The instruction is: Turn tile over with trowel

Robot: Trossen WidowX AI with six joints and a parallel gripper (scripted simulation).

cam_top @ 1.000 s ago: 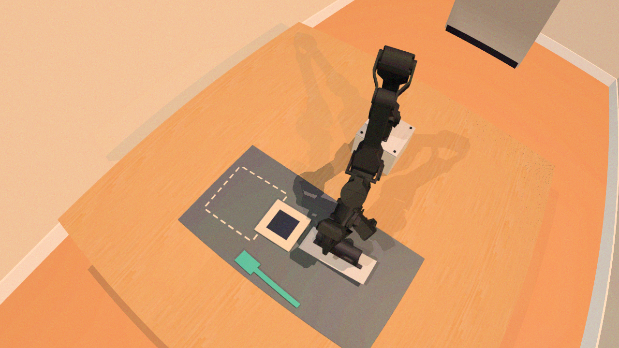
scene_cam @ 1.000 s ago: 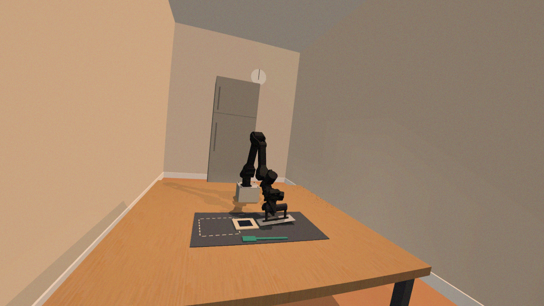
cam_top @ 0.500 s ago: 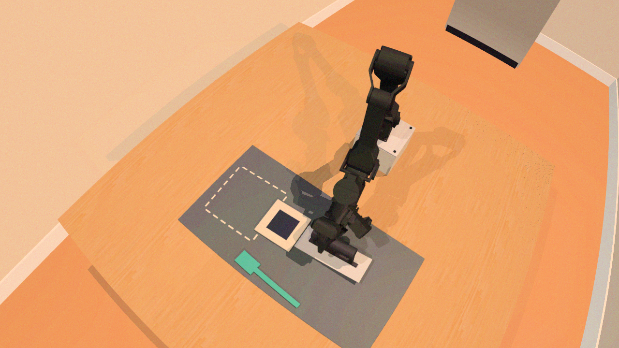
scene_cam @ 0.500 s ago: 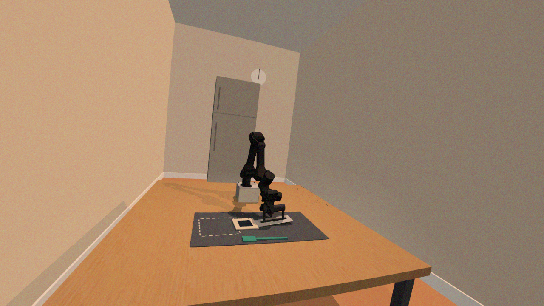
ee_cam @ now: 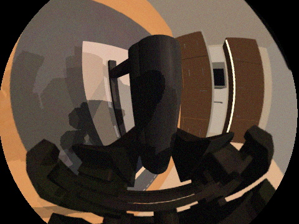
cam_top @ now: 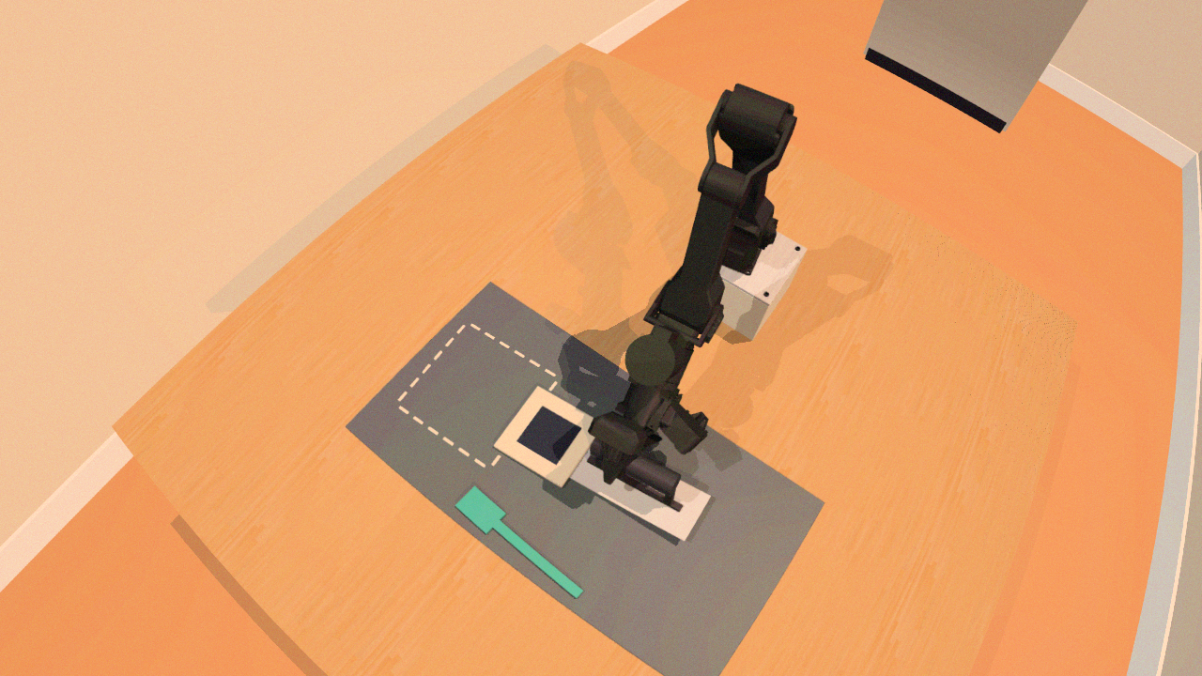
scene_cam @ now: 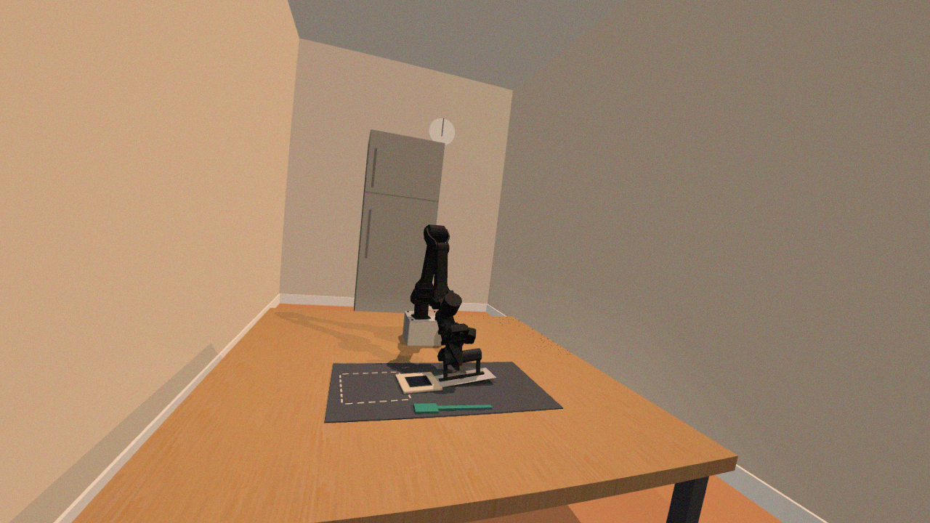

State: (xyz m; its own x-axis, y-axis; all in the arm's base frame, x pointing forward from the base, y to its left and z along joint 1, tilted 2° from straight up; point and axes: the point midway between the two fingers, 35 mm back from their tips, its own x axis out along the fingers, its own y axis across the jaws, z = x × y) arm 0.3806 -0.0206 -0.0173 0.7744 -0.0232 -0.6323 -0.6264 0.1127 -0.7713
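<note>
Now: gripper tip 80 mm above the grey mat, 50 mm to the left of it and 10 mm past it. Also, from my gripper tip: trowel: 30 mm behind, 10 mm below; then green flat tool: 120 mm ahead, 90 mm to the right, 50 mm below; then square tile: 110 mm to the right, 50 mm below, 40 mm behind.
</note>
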